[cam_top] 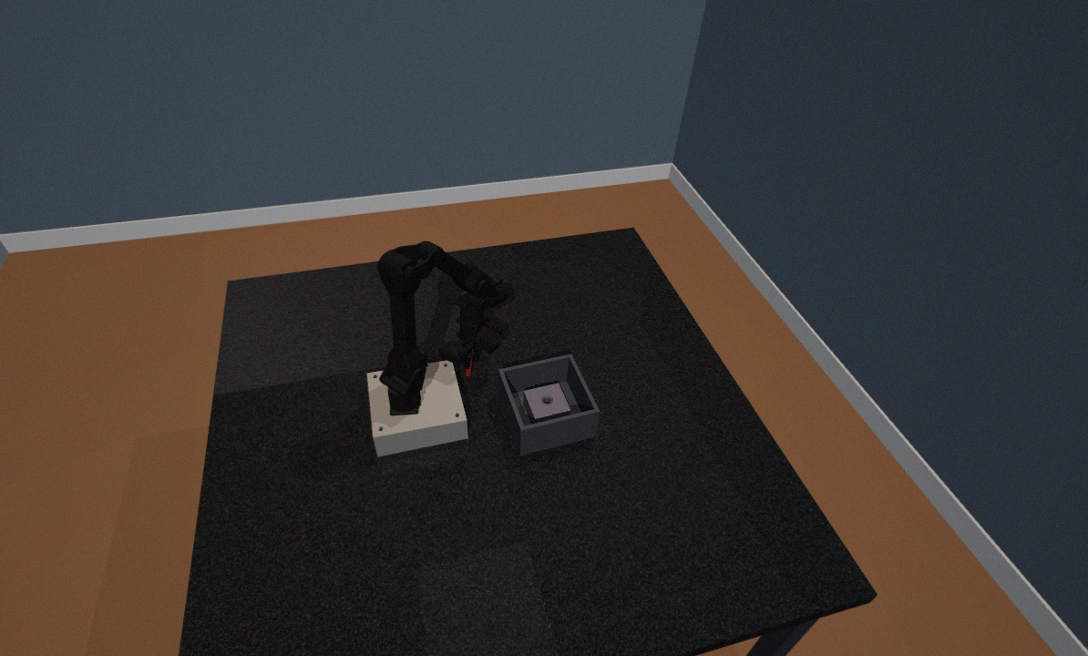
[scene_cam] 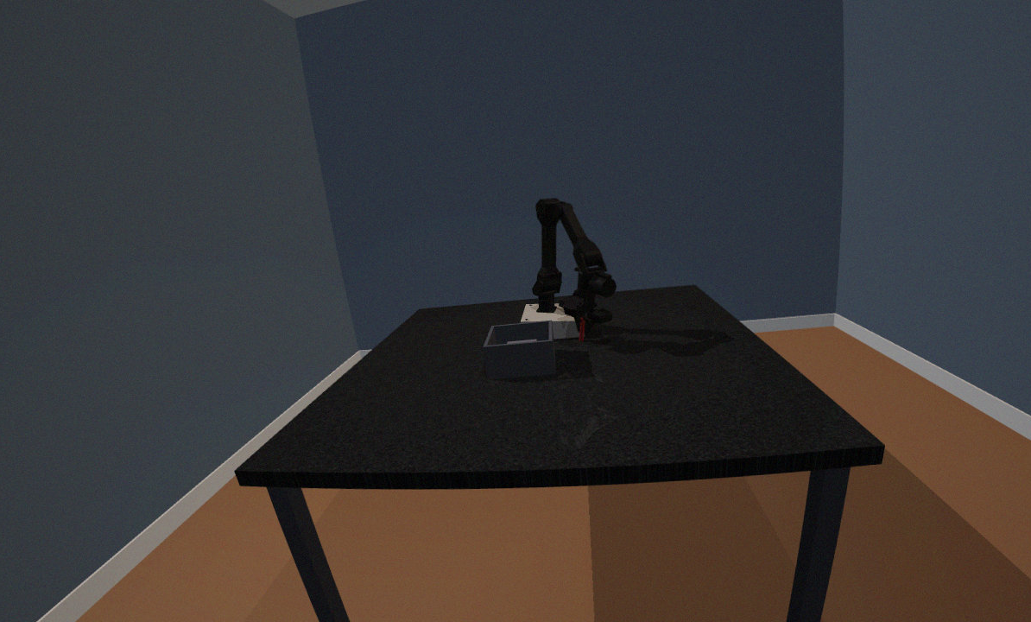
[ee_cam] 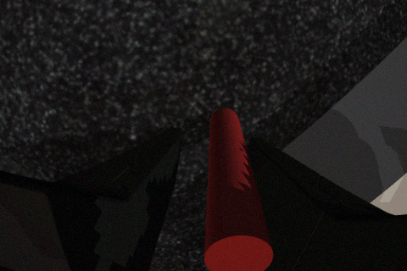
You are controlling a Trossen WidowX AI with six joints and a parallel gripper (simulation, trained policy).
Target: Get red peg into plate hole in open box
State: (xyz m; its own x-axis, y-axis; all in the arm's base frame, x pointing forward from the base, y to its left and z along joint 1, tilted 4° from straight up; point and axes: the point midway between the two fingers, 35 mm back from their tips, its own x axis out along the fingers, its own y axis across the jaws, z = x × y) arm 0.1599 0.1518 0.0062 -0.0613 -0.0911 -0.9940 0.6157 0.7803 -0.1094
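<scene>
The red peg lies 10 mm above my gripper tip. The rest, counted from my gripper tip: grey box 180 mm ahead, 160 mm to the right; then light grey plate 180 mm ahead, 160 mm to the right, 20 mm above.
</scene>
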